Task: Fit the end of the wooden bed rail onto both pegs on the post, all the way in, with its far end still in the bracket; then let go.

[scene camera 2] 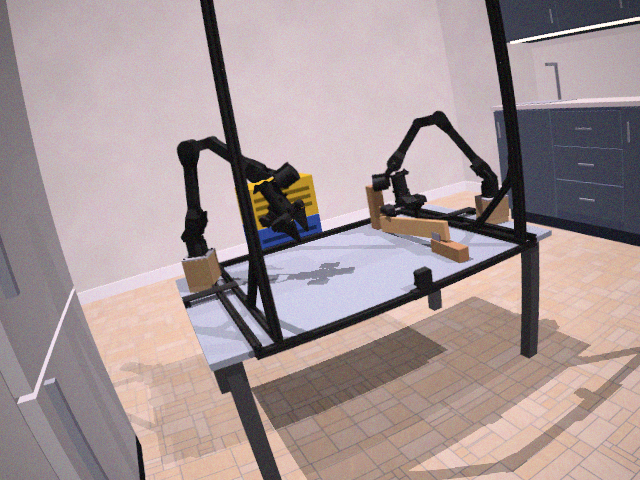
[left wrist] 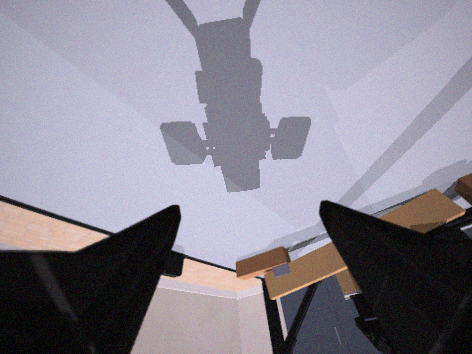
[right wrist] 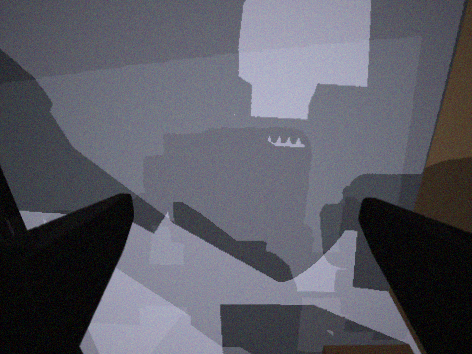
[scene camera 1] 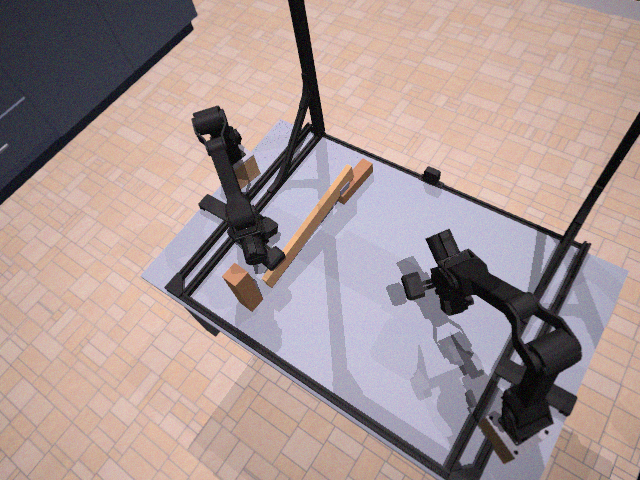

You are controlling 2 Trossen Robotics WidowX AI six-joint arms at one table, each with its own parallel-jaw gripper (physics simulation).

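Frame: origin at the left arm's base, x down, y ahead, z right, level; millimetres.
Seen in the pictures: left gripper, fingertip midpoint: (scene camera 2: 304, 236) (left wrist: 250, 209) (scene camera 1: 430, 278); right gripper, fingertip midpoint: (right wrist: 248, 207); left arm's base, link origin: (scene camera 2: 198, 254) (scene camera 1: 518, 425); right arm's base, link origin: (scene camera 2: 491, 195) (left wrist: 359, 294) (scene camera 1: 232, 155).
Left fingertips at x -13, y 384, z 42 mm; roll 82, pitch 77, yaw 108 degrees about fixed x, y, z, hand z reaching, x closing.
Pixels of each thing's top centre, then the offset from my left fingertips to it. "pt": a spot on its surface instead.
- grey bracket, surface spot: (left wrist: 281, 270) (scene camera 2: 435, 236) pt dx +76, dy +422, dz -17 mm
- small black block, surface spot: (scene camera 2: 422, 279) pt dx +101, dy +325, dz +263 mm
The wooden bed rail (scene camera 1: 311, 223) (scene camera 2: 416, 227) (left wrist: 306, 270) (right wrist: 450, 120) has its far end in the grey bracket (scene camera 1: 344, 188) (scene camera 2: 436, 236) (left wrist: 281, 270) on a low block. Its near end lies close to the upright post (scene camera 1: 241, 287) (scene camera 2: 374, 209) (left wrist: 465, 188); a small gap shows in scene camera 1. The pegs are hidden. My right gripper (scene camera 1: 262, 259) (scene camera 2: 404, 205) (right wrist: 248, 207) is open and empty, low beside the rail near the post, with one finger close to the rail. My left gripper (scene camera 1: 435, 293) (scene camera 2: 302, 234) (left wrist: 250, 209) is open and empty, raised over the table away from the rail.
A black frame (scene camera 1: 330, 390) borders the table, with tall uprights (scene camera 1: 305, 56) at its ends. A small black block (scene camera 1: 431, 174) (scene camera 2: 422, 279) sits on the frame edge beyond the bracket. A yellow and blue box (scene camera 2: 306, 193) stands behind the table.
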